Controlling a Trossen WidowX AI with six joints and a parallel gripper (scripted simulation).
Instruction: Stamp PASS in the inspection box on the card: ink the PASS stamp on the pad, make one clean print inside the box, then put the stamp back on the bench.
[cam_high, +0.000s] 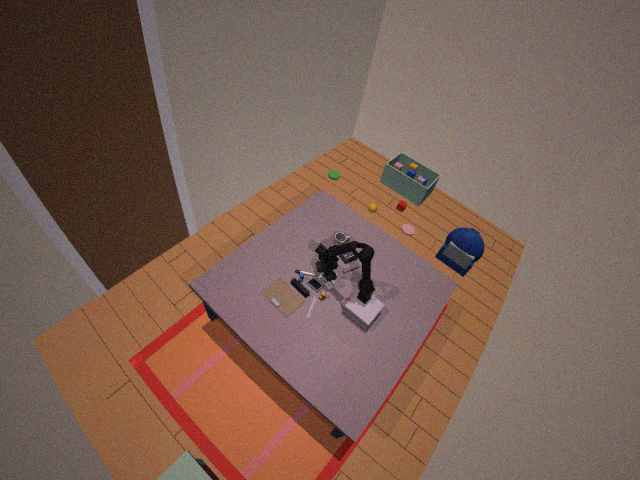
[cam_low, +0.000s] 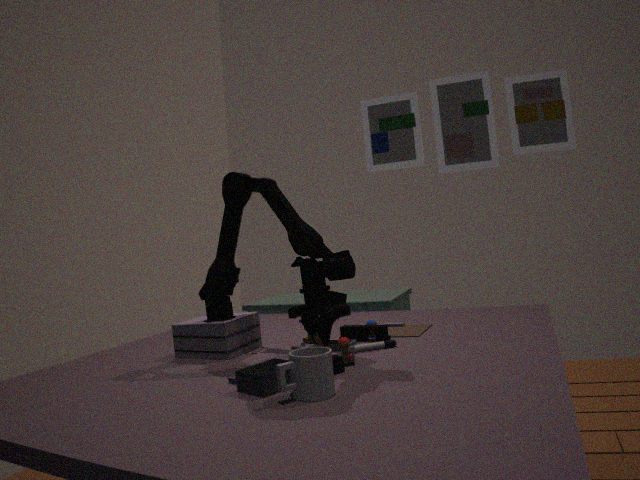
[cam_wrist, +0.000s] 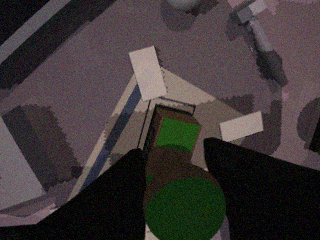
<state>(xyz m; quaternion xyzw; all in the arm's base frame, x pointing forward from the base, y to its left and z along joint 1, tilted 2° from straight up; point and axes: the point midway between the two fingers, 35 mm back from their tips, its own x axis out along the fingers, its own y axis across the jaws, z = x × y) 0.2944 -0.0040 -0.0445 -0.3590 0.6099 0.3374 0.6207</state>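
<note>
Now: the card 3 cm below my gripper tip, 2 cm to the right of it and 2 cm behind it. The rest, counted from my gripper tip: red-knobbed stamp (8 cm ahead, 6 cm to the right, 1 cm below); green-knobbed PASS stamp (1 cm to the right, 1 cm below, 1 cm behind); dark ink pad (10 cm to the left, 2 cm below).
</note>
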